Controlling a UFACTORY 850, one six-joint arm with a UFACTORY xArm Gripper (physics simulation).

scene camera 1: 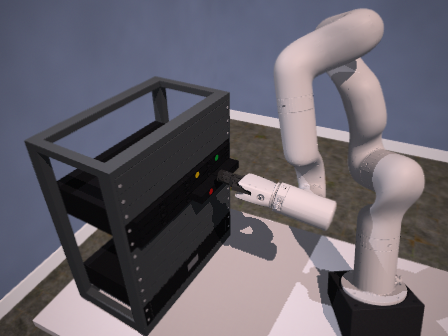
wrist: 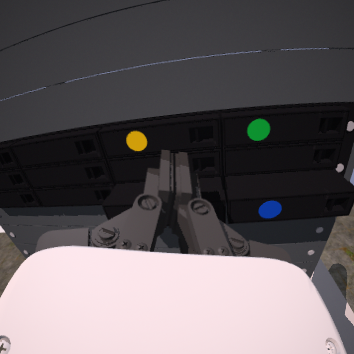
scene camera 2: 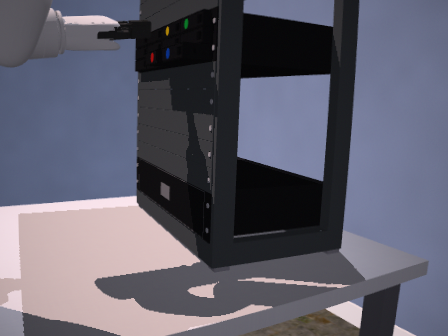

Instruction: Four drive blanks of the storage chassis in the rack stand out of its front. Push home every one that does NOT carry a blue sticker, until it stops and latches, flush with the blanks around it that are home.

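A rack (scene camera 2: pixel 189 178) (scene camera 1: pixel 137 191) (wrist: pixel 62 176) is part of the scene, visible together with the gripper (scene camera 2: pixel 149 29) (scene camera 1: pixel 218 174) (wrist: pixel 170 168).
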